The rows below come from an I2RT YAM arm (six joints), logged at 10 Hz.
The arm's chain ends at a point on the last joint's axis. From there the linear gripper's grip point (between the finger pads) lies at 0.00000 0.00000 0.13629 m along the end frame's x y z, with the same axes.
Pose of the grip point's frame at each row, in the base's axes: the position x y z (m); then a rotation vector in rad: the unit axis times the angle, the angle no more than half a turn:
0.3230 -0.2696 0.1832 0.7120 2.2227 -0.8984
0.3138 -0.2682 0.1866 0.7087 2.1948 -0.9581
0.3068 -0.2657 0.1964 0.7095 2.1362 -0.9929
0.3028 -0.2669 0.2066 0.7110 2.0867 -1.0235
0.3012 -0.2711 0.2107 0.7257 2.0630 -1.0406
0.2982 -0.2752 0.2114 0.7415 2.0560 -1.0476
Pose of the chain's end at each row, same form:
0.2757 -0.1680 0.2608 0.7120 2.2227 -0.8984
0.2686 -0.1623 0.2595 0.7087 2.1948 -0.9581
0.2604 -0.1561 0.2628 0.7095 2.1362 -0.9929
0.2559 -0.1543 0.2674 0.7110 2.0867 -1.0235
0.2554 -0.1568 0.2691 0.7257 2.0630 -1.0406
0.2537 -0.1602 0.2694 0.7415 2.0560 -1.0476

